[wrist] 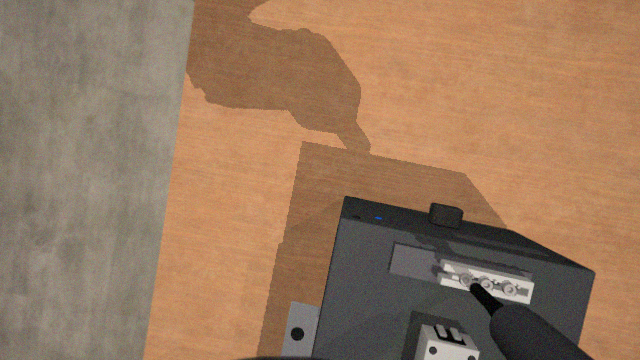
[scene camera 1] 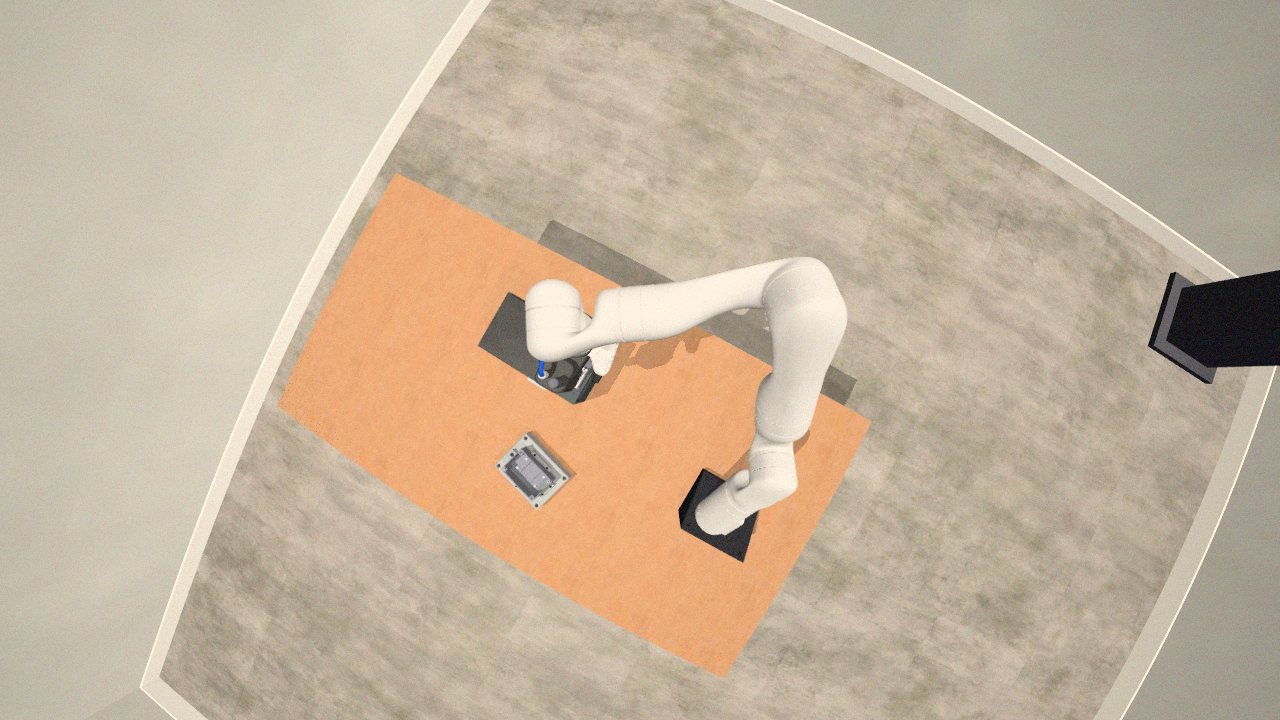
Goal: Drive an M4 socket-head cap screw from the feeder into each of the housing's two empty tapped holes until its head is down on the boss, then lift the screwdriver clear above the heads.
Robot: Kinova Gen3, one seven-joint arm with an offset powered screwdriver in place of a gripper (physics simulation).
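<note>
The dark screw feeder [scene camera 1: 505,326] [wrist: 370,280] stands on the table. In the wrist view, three socket-head screws [wrist: 485,284] sit in its pale rail. My screwdriver [wrist: 474,287] reaches in from the lower right, with its black bit tip at or just above the leftmost screw, partly covering it. Whether the tip touches that screw or holds one, I cannot tell. In the scene view the tip is hidden under the wrist. The grey housing [scene camera 1: 533,471] lies apart from the feeder, open side up. Its corner holes are too small to tell filled from empty. It does not show in the wrist view.
The orange table [scene camera 1: 393,358] [wrist: 475,90] carries the arm's black base plate [scene camera 1: 735,544] at the right. A pale block [wrist: 447,348] stands on the feeder near the screwdriver. A grey tab [wrist: 300,317] with a dark hole is beside the feeder. A black column [scene camera 1: 1230,320] stands off the table.
</note>
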